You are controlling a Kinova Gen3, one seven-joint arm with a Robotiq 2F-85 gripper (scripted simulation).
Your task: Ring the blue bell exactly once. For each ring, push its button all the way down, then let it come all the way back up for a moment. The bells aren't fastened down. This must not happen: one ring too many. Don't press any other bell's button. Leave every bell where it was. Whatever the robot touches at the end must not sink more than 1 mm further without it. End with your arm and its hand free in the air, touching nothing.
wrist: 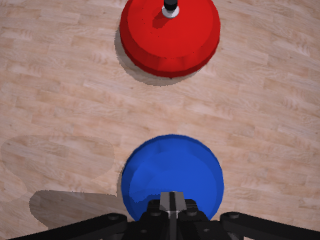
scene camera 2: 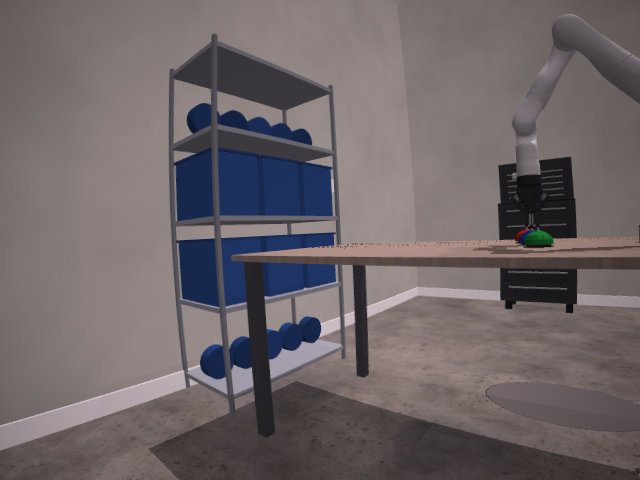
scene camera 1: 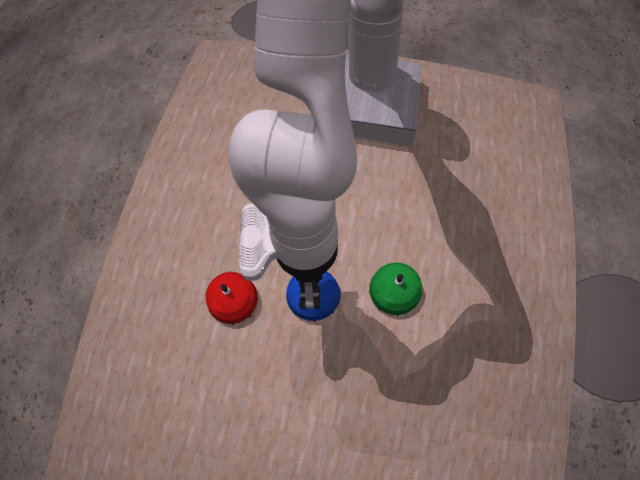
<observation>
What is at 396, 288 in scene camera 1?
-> A green bell.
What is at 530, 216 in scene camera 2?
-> My gripper.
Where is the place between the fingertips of my gripper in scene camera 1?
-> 311, 284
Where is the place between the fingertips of my gripper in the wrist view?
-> At 171, 206
</observation>
